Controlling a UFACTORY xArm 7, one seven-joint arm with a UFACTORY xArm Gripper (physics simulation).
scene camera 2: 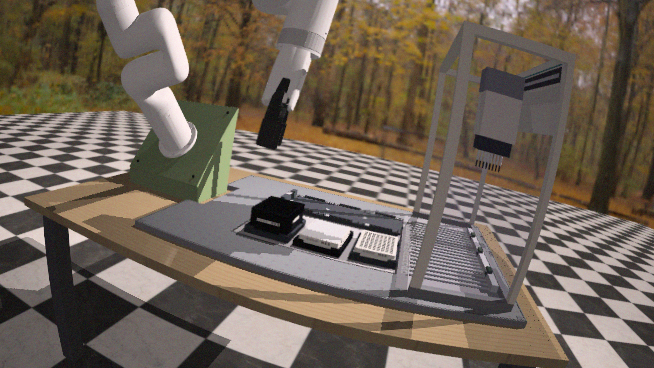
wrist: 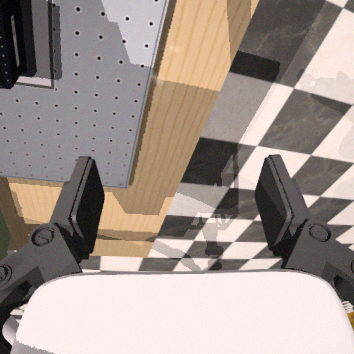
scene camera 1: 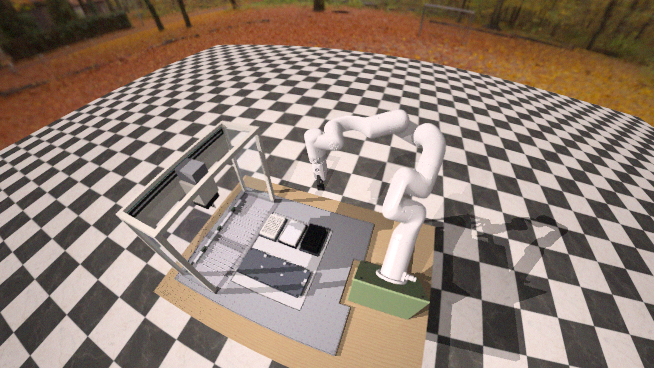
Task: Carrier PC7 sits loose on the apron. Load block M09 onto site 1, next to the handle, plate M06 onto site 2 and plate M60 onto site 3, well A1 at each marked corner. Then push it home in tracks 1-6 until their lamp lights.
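Seen in the pictures: gripper, between the fingertips: (scene camera 2: 268,145) (wrist: 179,174) (scene camera 1: 322,182); arm's base, origin of its link: (scene camera 2: 178,140) (scene camera 1: 391,277).
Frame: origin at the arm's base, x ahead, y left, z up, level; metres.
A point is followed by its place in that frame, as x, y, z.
The carrier (scene camera 1: 270,277) @[0.463, 0.195, -0.115] (scene camera 2: 340,212) @[0.463, 0.161, -0.116], a long dark plate with small pale studs, lies flat on the board. Beside it, in a row, are a tall black block (scene camera 1: 315,239) @[0.375, -0.056, -0.079] (scene camera 2: 277,212) @[0.410, -0.108, -0.074], a low white plate (scene camera 1: 293,233) @[0.493, -0.044, -0.100] (scene camera 2: 325,234) @[0.510, -0.077, -0.100] and a pale perforated plate (scene camera 1: 273,226) @[0.606, -0.030, -0.104] (scene camera 2: 377,245) @[0.617, -0.053, -0.101]. Their labels are too small to read. Part of the black block shows at the top left of the wrist view. The ribbed tracks (scene camera 1: 245,220) @[0.775, 0.006, -0.125] (scene camera 2: 445,250) lie under the frame; no lit lamp can be made out. My gripper (scene camera 1: 320,186) @[0.450, -0.262, 0.080] (scene camera 2: 268,144) @[0.450, -0.262, 0.080] (wrist: 179,174) @[0.450, -0.262, 0.080] is open and empty, high up and away from the plates.
A tall gantry frame (scene camera 2: 445,150) @[0.715, -0.191, 0.129] stands over the tracks, with a pipette head (scene camera 1: 192,172) @[0.772, 0.137, 0.333] (scene camera 2: 500,115) hanging in it. The grey perforated board (wrist: 100,110) @[0.320, -0.226, -0.127] lies on the wooden table (scene camera 1: 390,340) @[-0.101, 0.191, -0.140] (wrist: 190,30) @[0.453, -0.296, -0.139]. The arm stands on a green base (scene camera 1: 380,300) @[0.006, 0.101, -0.006] (scene camera 2: 210,125) @[0.076, 0.054, 0.052].
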